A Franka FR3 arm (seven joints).
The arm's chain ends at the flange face. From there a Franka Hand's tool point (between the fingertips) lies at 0.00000 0.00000 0.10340 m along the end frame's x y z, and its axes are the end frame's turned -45 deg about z.
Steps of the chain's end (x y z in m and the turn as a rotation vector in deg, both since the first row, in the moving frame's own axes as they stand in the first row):
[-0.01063 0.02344 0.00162 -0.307 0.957 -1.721]
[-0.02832 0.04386 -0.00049 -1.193 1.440 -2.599]
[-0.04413 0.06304 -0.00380 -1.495 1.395 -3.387]
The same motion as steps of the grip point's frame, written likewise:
[-0.02324 0.01066 0.00160 -0.894 0.460 -1.721]
[-0.05065 0.01434 -0.00055 -1.862 0.175 -2.599]
[-0.07580 0.01706 -0.00387 -2.044 -0.071 -3.387]

